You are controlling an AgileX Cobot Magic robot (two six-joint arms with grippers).
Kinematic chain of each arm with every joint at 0, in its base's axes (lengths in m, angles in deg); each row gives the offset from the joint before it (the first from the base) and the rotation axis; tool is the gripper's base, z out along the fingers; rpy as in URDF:
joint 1: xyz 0 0 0.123 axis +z
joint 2: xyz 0 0 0 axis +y
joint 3: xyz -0.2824 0 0.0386 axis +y
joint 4: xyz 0.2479 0 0.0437 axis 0.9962 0 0.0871
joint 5: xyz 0 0 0 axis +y
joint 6: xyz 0.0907 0 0.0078 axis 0.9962 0 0.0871
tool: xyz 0 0 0 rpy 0 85 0
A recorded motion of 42 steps. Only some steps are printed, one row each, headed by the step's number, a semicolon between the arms.
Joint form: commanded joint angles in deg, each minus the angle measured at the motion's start. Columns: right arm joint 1, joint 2, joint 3, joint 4, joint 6, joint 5; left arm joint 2, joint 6, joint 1, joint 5, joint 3, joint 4.
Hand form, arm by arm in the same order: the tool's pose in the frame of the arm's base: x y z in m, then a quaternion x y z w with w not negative. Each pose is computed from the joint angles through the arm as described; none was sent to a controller.
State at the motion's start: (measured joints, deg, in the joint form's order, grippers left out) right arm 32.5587 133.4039 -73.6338 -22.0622 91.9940 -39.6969; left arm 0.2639 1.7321 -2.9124 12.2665 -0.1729 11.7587
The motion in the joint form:
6: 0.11 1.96 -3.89 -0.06 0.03 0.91; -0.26 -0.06 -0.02 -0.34 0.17 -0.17
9: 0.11 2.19 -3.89 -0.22 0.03 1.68; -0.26 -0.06 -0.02 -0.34 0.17 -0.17
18: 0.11 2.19 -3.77 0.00 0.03 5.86; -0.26 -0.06 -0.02 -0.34 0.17 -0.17
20: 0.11 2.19 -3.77 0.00 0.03 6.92; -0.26 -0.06 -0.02 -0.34 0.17 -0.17
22: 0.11 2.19 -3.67 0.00 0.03 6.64; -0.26 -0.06 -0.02 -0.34 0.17 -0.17
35: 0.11 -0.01 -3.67 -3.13 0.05 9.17; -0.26 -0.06 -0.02 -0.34 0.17 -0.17
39: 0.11 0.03 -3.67 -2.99 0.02 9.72; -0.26 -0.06 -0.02 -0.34 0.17 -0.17
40: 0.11 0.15 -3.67 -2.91 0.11 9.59; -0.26 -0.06 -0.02 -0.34 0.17 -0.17
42: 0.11 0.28 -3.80 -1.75 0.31 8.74; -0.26 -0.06 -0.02 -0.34 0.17 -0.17
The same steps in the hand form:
6: 0.3941 0.2782 0.0826 0.21640 0.76716 0.53613 0.27786; 0.0559 0.0009 0.1946 0.08998 0.74170 0.07385 0.66056
9: 0.3939 0.2778 0.0795 0.21769 0.77221 0.52957 0.27543; 0.0559 0.0009 0.1946 0.08998 0.74170 0.07385 0.66056
18: 0.3933 0.2748 0.0729 0.23034 0.79049 0.50035 0.26780; 0.0559 0.0009 0.1946 0.08998 0.74170 0.07385 0.66056
20: 0.3932 0.2741 0.0714 0.23297 0.79499 0.49295 0.26592; 0.0559 0.0009 0.1946 0.08998 0.74170 0.07385 0.66056
22: 0.3929 0.2741 0.0713 0.23251 0.79424 0.49436 0.26594; 0.0559 0.0009 0.1946 0.08998 0.74170 0.07385 0.66056
35: 0.3921 0.2748 0.0855 0.20837 0.80461 0.48497 0.27202; 0.0559 0.0009 0.1946 0.08998 0.74170 0.07385 0.66056
39: 0.3921 0.2743 0.0844 0.21078 0.80670 0.48096 0.27107; 0.0559 0.0009 0.1946 0.08998 0.74170 0.07385 0.66056
40: 0.3921 0.2743 0.0836 0.21201 0.80629 0.48155 0.27030; 0.0559 0.0009 0.1946 0.08998 0.74170 0.07385 0.66056
42: 0.3933 0.2746 0.0845 0.22071 0.79901 0.48944 0.27076; 0.0559 0.0009 0.1946 0.08998 0.74170 0.07385 0.66056

